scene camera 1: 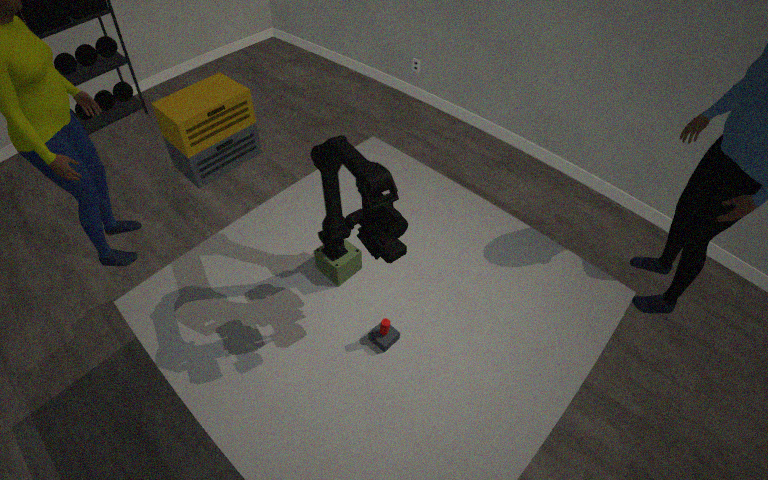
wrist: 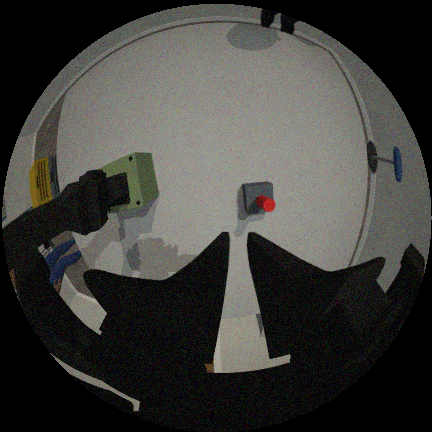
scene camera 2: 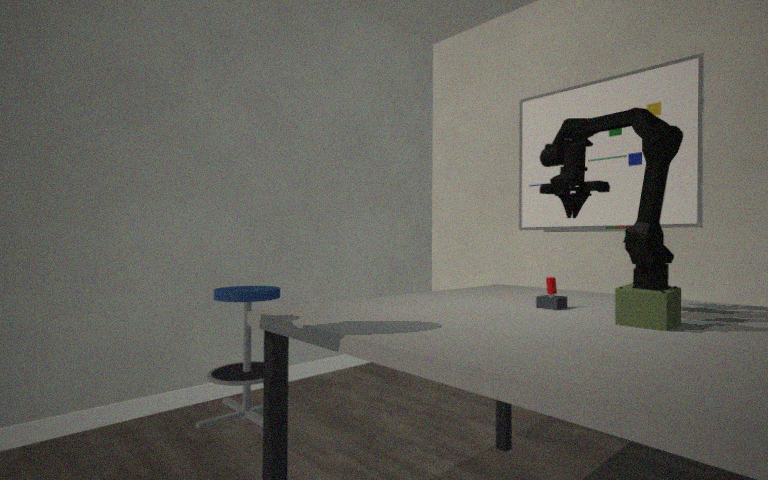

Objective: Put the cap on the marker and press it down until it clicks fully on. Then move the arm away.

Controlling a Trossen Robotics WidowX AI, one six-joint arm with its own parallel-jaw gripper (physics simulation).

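Places are measured from the arm's base along level axes (x ahead, y left, z up), in millimetres.
Pixels of known places: gripper, fingertip midpoint: point(scene camera 1: 375, 257) point(wrist: 237, 238) point(scene camera 2: 571, 218); arm's base, link origin: point(scene camera 1: 334, 251) point(wrist: 116, 189) point(scene camera 2: 651, 287).
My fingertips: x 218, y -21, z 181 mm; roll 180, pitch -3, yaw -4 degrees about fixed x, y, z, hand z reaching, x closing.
Observation:
For each thing: its middle in the pictures, then the offset to it from my fingertips. Level surfaces: height alone.
- red cap, body centre: point(wrist: 264, 202) point(scene camera 1: 384, 326) point(scene camera 2: 551, 285) dy -43, dx +89, dz -204 mm
- dark grey block, body centre: point(wrist: 257, 196) point(scene camera 1: 384, 335) point(scene camera 2: 551, 302) dy -44, dx +88, dz -256 mm
- pale table, surface height: dz -273 mm
The red cap point(scene camera 1: 385, 326) point(scene camera 2: 551, 285) point(wrist: 266, 203) stands roughly upright over the dark grey block point(scene camera 1: 386, 341) point(scene camera 2: 551, 303) point(wrist: 251, 191). No marker body can be made out apart from the red piece; any part inside it is hidden. How tightly the cap sits cannot be told. My gripper point(scene camera 2: 572, 216) point(wrist: 237, 238) hangs high above the table, well clear of the cap, with its fingers pointing down. It is nearly shut, with a narrow empty gap between the fingertips. In scene camera 1 the fingertips cannot be made out.
The arm stands on a green base block point(scene camera 1: 338, 268) point(scene camera 2: 647, 308) point(wrist: 145, 180) on the pale table point(scene camera 1: 453, 396) point(scene camera 2: 453, 362) point(wrist: 200, 100). A blue stool point(scene camera 2: 246, 293) point(wrist: 398, 164) and a yellow chest point(scene camera 1: 203, 113) point(wrist: 41, 181) stand beyond the table. Two people stand beside it.

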